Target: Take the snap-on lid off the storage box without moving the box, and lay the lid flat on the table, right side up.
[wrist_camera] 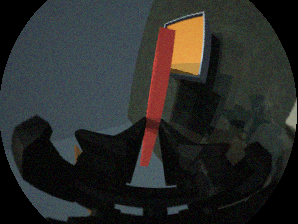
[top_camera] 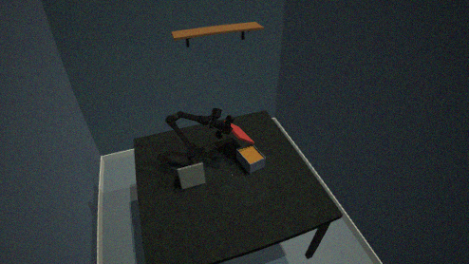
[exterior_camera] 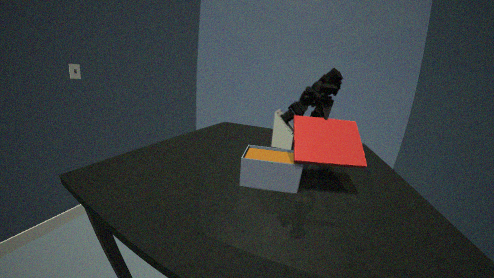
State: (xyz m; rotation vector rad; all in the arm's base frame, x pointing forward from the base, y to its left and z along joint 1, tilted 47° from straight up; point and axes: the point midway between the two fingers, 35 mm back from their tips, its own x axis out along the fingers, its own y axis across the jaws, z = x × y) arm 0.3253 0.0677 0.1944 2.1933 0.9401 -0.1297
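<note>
My gripper tip is now 6 cm short of the lid, 5 cm above it and 1 cm to the right of it. Also, from my gripper tip: storage box (18 cm below, 16 cm to the right, 9 cm ahead).
</note>
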